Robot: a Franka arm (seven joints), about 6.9 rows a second.
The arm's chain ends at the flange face. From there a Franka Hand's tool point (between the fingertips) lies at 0.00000 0.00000 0.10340 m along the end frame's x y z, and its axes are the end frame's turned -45 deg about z.
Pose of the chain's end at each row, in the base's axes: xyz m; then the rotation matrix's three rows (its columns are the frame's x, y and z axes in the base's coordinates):
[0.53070, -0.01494, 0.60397], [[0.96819, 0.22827, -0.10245], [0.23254, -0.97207, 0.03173], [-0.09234, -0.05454, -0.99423]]
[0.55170, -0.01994, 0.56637], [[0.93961, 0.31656, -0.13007], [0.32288, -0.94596, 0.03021], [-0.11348, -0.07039, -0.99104]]
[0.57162, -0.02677, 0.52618], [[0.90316, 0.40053, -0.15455], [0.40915, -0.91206, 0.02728], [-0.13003, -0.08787, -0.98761]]
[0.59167, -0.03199, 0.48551], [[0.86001, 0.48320, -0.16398], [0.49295, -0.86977, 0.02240], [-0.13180, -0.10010, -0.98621]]
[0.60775, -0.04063, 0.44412], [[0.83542, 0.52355, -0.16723], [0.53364, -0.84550, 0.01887], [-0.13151, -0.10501, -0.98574]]
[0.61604, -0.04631, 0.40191], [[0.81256, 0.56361, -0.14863], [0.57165, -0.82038, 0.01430], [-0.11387, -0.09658, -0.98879]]
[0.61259, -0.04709, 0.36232], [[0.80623, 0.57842, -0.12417], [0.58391, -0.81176, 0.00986], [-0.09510, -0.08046, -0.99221]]
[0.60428, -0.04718, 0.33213], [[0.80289, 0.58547, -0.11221], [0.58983, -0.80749, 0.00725], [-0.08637, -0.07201, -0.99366]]
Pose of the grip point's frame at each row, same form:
[0.52011, -0.01166, 0.50117], [[0.52320, 0.84602, -0.10245], [0.85179, -0.52293, 0.03173], [-0.02673, -0.10386, -0.99423]]
[0.53825, -0.01682, 0.46390], [[0.44056, 0.88825, -0.13007], [0.89721, -0.44058, 0.03021], [-0.03047, -0.13002, -0.99104]]
[0.55564, -0.02395, 0.42406], [[0.35541, 0.92185, -0.15455], [0.93424, -0.35561, 0.02728], [-0.02981, -0.15408, -0.98761]]
[0.57471, -0.02967, 0.38354], [[0.26644, 0.94979, -0.16398], [0.96359, -0.26645, 0.02240], [-0.02242, -0.16398, -0.98621]]
[0.59046, -0.03868, 0.34219], [[0.22053, 0.96094, -0.16723], [0.97520, -0.22052, 0.01887], [-0.01874, -0.16724, -0.98574]]
[0.60067, -0.04483, 0.29967], [[0.17603, 0.97310, -0.14863], [0.98431, -0.17588, 0.01430], [-0.01223, -0.14881, -0.98879]]
[0.59975, -0.04607, 0.25973], [[0.16109, 0.97910, -0.12417], [0.98689, -0.16111, 0.00986], [-0.01035, -0.12414, -0.99221]]
[0.59268, -0.04643, 0.22939], [[0.15374, 0.98172, -0.11221], [0.98805, -0.15391, 0.00725], [-0.01015, -0.11199, -0.99366]]

